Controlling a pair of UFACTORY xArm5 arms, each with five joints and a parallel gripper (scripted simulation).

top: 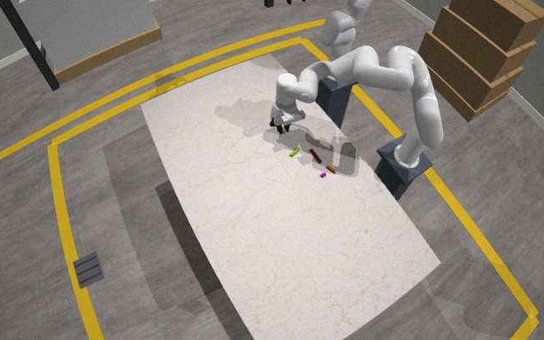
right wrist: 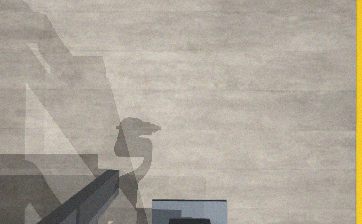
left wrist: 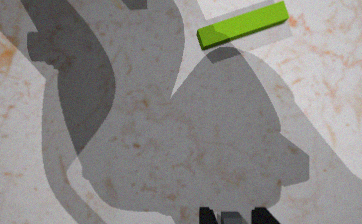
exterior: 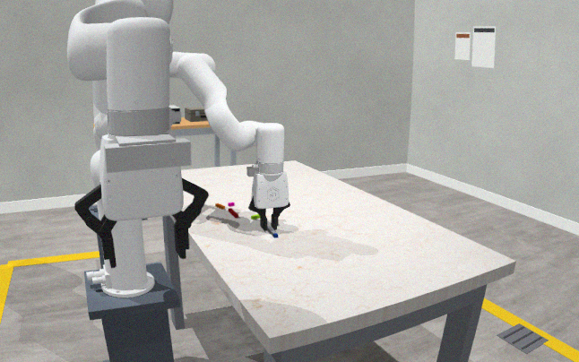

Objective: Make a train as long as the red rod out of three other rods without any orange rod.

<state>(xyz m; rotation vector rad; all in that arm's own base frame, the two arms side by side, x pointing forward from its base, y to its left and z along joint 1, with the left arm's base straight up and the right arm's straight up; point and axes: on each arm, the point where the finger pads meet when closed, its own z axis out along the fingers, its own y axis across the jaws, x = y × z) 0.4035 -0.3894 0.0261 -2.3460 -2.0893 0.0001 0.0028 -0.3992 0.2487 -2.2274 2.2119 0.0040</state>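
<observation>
My left hand is 6 cm to the left of the blue rod and 2 cm above it. Also, from my left hand: lime rod 1 cm ahead, 12 cm to the left, 2 cm below; then red rod 6 cm behind, 17 cm to the left, 2 cm below; then magenta rod 4 cm behind, 26 cm to the left, 2 cm below.
</observation>
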